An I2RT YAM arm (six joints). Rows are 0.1 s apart.
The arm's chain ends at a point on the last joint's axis. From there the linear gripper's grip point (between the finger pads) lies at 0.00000 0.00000 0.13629 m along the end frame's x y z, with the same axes.
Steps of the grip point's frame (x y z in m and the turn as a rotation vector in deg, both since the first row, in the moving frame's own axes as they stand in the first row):
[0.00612 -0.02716 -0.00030 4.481 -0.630 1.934]
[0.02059 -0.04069 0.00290 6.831 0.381 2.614]
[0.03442 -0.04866 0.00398 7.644 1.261 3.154]
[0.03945 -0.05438 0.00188 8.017 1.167 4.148]
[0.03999 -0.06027 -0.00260 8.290 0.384 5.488]
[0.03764 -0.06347 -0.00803 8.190 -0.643 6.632]
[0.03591 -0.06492 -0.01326 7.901 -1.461 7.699]
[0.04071 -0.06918 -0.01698 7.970 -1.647 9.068]
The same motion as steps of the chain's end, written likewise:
[0.00744 -0.01649 0.00012 4.481 -0.630 1.934]
[0.01932 -0.02451 0.00387 6.831 0.381 2.614]
[0.03093 -0.03062 0.00522 7.644 1.261 3.154]
[0.03600 -0.03549 0.00324 8.017 1.167 4.148]
[0.03814 -0.04069 -0.00117 8.290 0.384 5.488]
[0.03804 -0.04401 -0.00663 8.190 -0.643 6.632]
[0.03810 -0.04601 -0.01192 7.901 -1.461 7.699]
[0.04310 -0.05006 -0.01561 7.970 -1.647 9.068]

